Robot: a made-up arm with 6 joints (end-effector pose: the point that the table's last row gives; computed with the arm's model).
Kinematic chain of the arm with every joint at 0, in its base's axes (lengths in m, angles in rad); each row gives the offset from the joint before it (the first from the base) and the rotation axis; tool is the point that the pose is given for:
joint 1: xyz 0 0 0.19 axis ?
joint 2: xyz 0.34 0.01 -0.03 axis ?
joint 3: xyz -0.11 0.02 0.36 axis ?
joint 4: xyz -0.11 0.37 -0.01 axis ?
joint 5: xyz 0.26 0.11 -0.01 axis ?
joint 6: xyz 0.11 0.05 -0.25 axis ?
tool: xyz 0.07 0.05 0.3
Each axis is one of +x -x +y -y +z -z.
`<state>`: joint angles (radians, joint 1 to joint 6).
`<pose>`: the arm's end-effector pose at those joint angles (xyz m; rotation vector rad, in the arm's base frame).
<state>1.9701 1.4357 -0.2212 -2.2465 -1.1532 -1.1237</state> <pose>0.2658 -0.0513 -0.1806 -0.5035 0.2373 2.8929</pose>
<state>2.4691 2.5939 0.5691 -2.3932 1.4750 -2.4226</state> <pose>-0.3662 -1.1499 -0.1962 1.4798 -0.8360 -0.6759</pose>
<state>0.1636 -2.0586 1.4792 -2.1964 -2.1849 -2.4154</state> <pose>0.5178 0.3913 0.5602 -0.4931 0.0615 -1.1738</pose>
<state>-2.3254 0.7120 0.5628 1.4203 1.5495 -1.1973</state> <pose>-0.2361 -0.7496 0.5514 -0.6995 1.6928 -1.8278</pose>
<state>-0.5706 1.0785 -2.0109 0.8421 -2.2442 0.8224</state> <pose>0.1322 0.2985 0.1887 -0.7160 0.7042 -1.5723</pose>
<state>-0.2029 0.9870 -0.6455 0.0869 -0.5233 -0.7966</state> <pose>0.1379 0.3427 0.3531 0.9314 -0.5113 -0.1398</pose>
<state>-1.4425 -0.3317 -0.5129 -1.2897 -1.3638 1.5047</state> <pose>-0.4433 -0.2609 0.2239 2.6301 -0.2568 -0.3116</pose>
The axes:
joint 1: -z
joint 2: -y
joint 3: -y
joint 4: -y
joint 5: +z
joint 6: -x

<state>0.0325 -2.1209 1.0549 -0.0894 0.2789 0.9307</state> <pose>0.6988 0.8454 -0.2073 -0.6424 0.9417 0.7217</pose>
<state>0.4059 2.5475 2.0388 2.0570 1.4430 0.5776</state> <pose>0.5362 0.5545 -0.1128 -0.8225 -0.5238 0.9442</pose>
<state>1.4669 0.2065 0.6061 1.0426 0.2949 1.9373</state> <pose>0.8970 -0.3005 0.8471 2.0996 0.0417 1.6754</pose>
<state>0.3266 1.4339 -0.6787 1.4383 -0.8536 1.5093</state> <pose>-0.0364 0.6522 0.7106 -0.2265 -1.1247 -1.9255</pose>
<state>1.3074 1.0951 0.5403 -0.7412 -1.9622 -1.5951</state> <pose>0.4583 -0.0117 -0.0499 -0.1613 2.6870 0.9695</pose>
